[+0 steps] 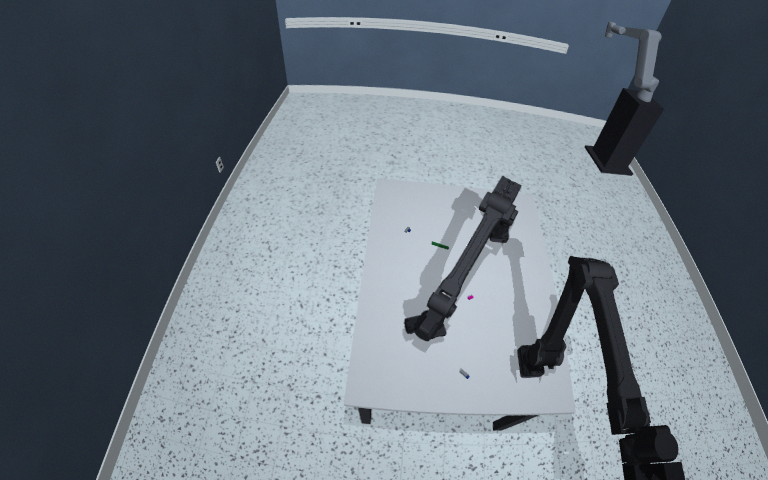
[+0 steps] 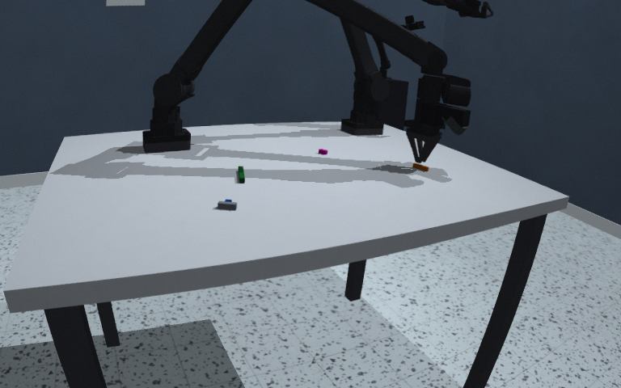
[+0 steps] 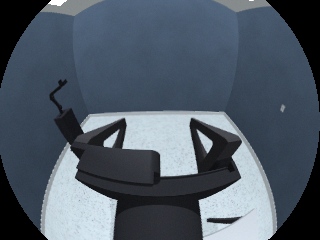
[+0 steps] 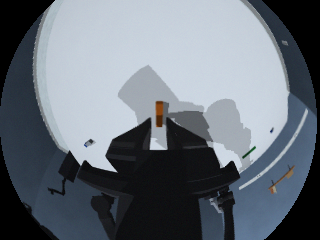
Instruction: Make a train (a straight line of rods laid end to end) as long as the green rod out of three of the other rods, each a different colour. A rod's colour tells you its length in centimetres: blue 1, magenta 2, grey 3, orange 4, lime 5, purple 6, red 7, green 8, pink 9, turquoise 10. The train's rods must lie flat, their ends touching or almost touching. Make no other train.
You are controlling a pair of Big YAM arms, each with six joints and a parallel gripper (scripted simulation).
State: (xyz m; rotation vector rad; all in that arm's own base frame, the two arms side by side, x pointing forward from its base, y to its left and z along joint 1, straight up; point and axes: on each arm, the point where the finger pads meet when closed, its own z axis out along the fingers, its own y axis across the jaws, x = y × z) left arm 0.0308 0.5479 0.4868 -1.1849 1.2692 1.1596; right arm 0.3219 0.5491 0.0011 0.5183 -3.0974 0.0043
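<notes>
The orange rod is 2 cm below my right hand. From my right hand the other things lie so: magenta rod 19 cm behind, 16 cm to the right, 2 cm below; green rod 43 cm to the right, 9 cm behind, 2 cm below.
</notes>
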